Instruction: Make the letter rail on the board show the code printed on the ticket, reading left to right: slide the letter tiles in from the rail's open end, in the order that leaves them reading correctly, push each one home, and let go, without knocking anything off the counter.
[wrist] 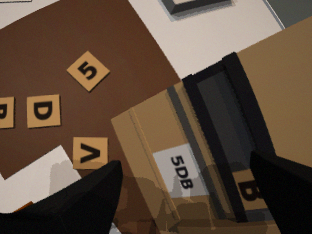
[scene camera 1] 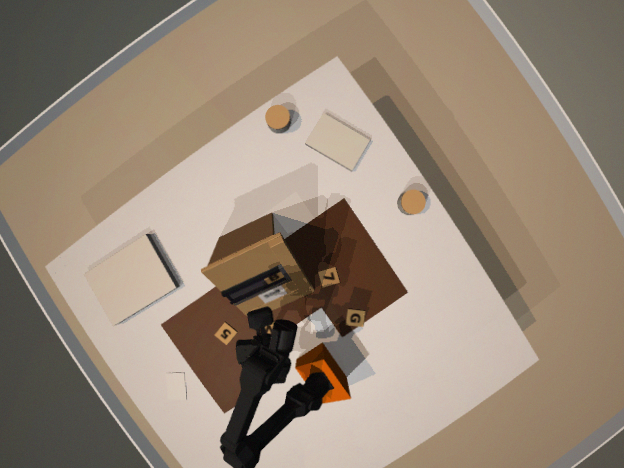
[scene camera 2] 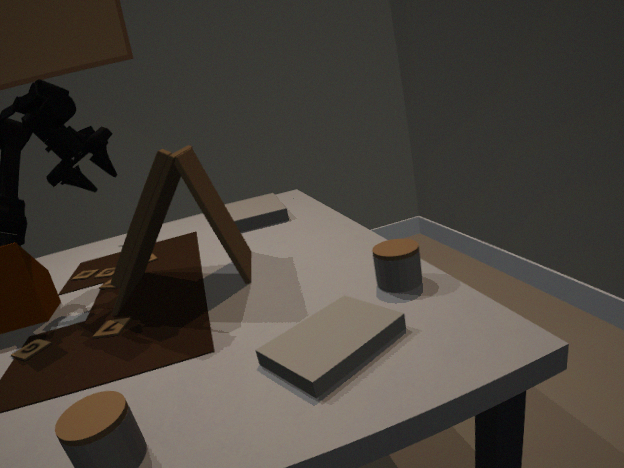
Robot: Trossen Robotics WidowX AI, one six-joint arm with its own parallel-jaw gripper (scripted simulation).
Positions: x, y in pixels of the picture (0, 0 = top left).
The gripper shows in the wrist view (186, 164), in scene camera 1 and in scene camera 2. The same spot on an a-frame board: (wrist: 247, 101) is (scene camera 1: 239, 288). The same spot on the gripper: (scene camera 1: 258, 319) is (scene camera 2: 96, 131).
